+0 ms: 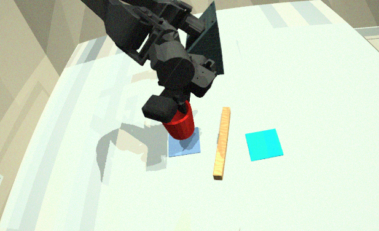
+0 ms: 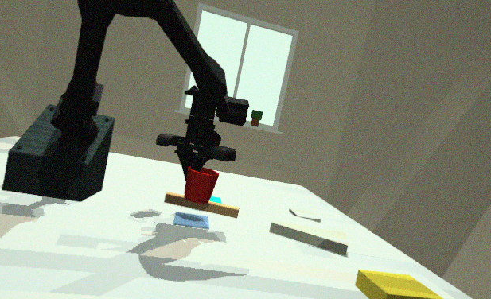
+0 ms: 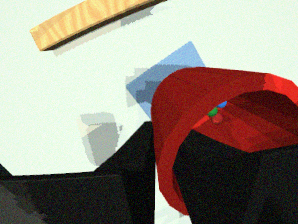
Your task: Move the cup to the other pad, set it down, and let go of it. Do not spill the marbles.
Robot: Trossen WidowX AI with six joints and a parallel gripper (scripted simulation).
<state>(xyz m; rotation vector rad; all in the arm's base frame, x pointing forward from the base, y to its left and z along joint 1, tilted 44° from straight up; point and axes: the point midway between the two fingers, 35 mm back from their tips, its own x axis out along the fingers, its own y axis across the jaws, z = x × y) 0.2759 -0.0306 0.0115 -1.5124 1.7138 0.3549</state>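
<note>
My gripper tip is 80 mm to the right of the wooden bar, 80 mm above it and 40 mm short of it. From my gripper tip the other things lie so: flat grey slab (320 mm ahead, 70 mm below, 30 mm to the left); light blue pad (90 mm below, 30 mm ahead, 20 mm to the right); red cup (30 mm ahead, 10 mm to the right).
</note>
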